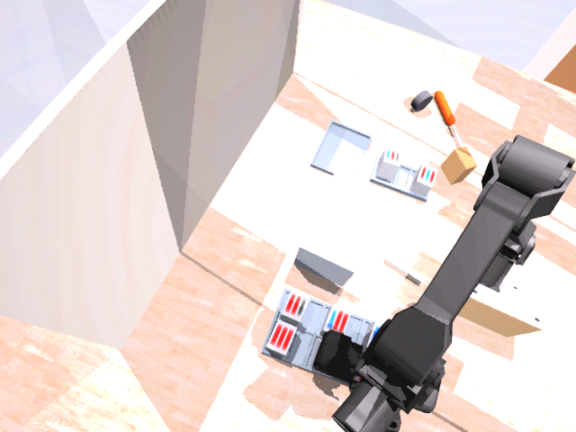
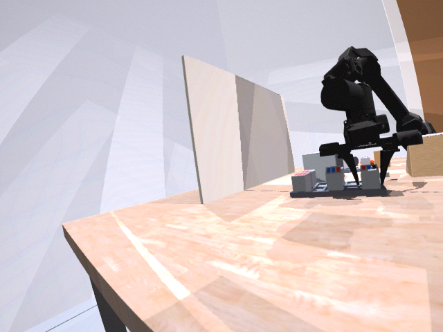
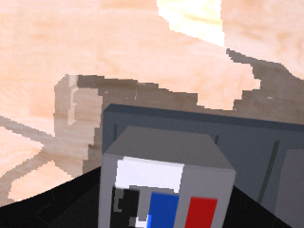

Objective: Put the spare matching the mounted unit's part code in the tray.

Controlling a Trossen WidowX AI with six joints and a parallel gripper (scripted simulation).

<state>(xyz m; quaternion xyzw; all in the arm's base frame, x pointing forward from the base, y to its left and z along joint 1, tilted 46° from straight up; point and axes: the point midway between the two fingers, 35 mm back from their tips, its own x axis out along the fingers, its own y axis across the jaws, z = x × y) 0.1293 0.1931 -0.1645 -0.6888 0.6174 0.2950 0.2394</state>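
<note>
The spare lies 30 mm above my gripper tip. The rest, counted from my gripper tip: beige panel: 400 mm ahead, 190 mm to the right, 210 mm above; then rack: 80 mm ahead, 20 mm to the right, 10 mm below.
</note>
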